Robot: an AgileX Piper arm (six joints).
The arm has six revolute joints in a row. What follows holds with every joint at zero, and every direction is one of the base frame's.
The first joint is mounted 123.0 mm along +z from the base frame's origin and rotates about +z.
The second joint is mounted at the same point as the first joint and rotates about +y.
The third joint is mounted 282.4 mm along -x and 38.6 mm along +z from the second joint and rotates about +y.
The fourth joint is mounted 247.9 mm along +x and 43.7 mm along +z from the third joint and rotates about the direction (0.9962, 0, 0.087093).
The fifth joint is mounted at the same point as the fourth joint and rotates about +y.
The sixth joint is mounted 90.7 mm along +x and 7.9 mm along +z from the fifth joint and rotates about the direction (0.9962, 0, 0.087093).
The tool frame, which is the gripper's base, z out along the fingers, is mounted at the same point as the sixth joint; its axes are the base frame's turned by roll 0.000, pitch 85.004 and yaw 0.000 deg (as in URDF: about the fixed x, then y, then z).
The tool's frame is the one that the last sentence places.
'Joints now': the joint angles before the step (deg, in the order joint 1, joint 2, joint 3, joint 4, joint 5, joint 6). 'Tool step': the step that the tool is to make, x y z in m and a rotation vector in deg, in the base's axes. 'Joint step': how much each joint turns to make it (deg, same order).
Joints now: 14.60, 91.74, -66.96, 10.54, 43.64, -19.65
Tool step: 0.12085, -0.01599, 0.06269, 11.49, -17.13, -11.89
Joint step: -6.51, 17.12, -33.01, 5.57, -3.94, 4.32
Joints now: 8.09, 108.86, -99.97, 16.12, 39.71, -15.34
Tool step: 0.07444, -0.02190, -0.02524, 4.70, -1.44, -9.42
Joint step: -3.27, 16.80, -21.15, -2.94, 0.79, 9.97
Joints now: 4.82, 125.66, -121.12, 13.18, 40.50, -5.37
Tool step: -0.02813, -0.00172, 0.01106, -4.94, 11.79, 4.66
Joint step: 0.00, -3.10, -0.34, -2.47, 16.26, -1.97
